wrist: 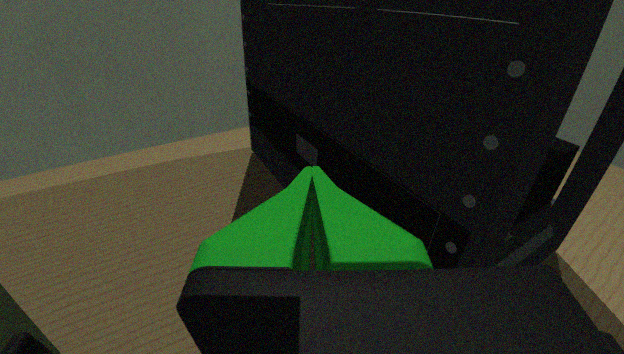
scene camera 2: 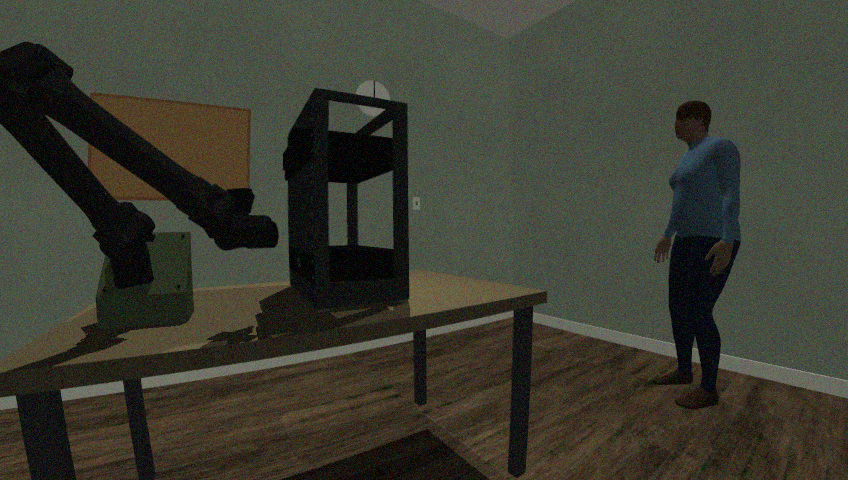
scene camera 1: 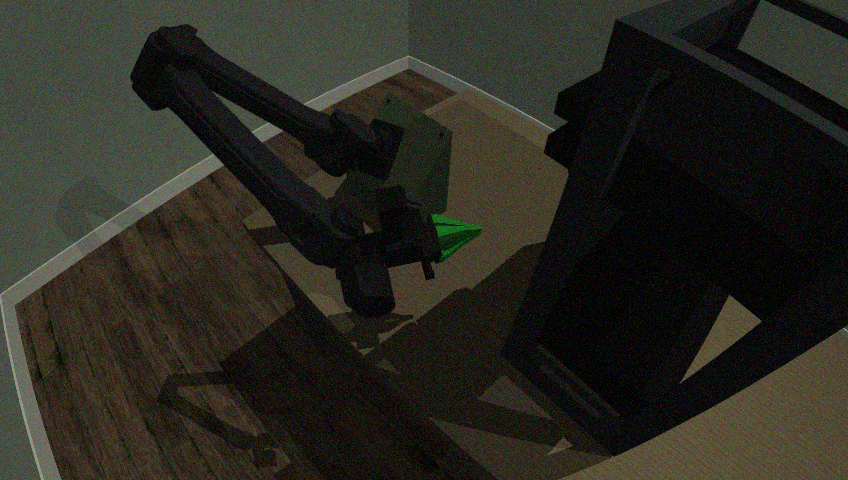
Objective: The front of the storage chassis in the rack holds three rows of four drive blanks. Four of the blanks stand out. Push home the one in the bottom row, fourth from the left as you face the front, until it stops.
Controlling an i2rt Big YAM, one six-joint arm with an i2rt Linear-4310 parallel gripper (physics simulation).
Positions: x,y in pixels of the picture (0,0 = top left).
A rack shows in the wrist view (pixel 446 126), in scene camera 2 and in scene camera 1. One and the same spot on the rack: (scene camera 2: pixel 315 156) is (scene camera 1: pixel 566 192).
